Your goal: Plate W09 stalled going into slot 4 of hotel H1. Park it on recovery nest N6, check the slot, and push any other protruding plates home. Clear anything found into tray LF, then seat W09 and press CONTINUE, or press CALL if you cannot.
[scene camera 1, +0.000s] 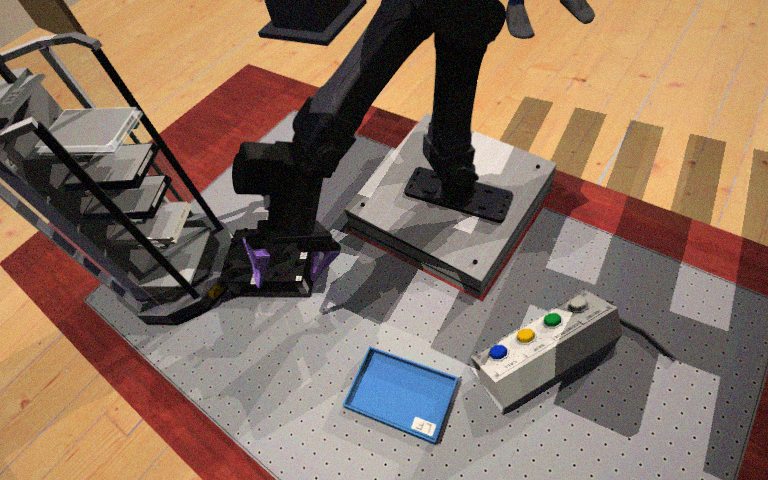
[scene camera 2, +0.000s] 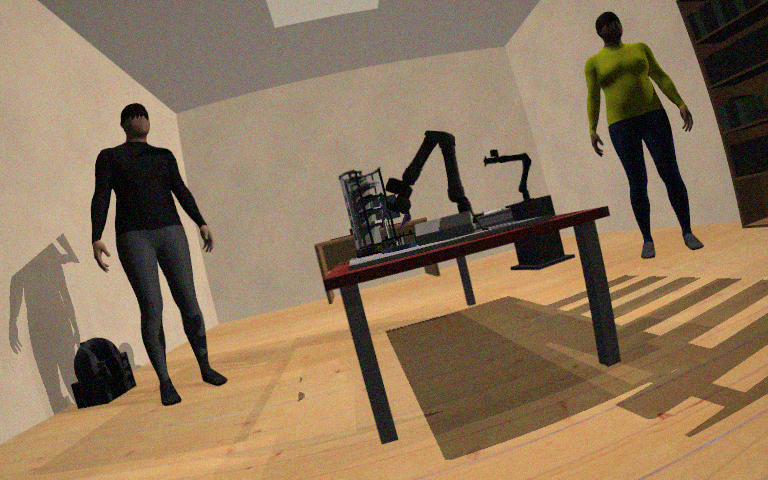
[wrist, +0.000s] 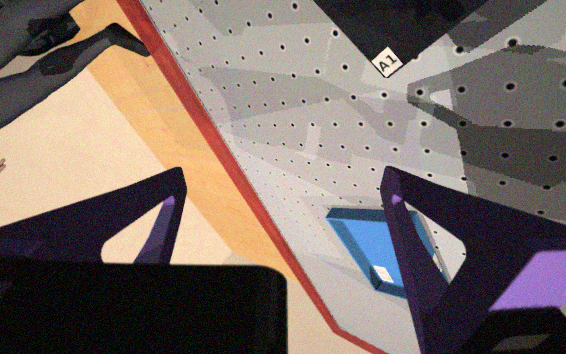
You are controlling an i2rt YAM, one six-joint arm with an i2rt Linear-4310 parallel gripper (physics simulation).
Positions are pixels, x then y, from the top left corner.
Scene:
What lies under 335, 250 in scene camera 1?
My gripper.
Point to a blue tray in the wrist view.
334, 216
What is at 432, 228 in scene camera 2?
A button box.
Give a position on a wire plate rack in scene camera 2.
368, 236

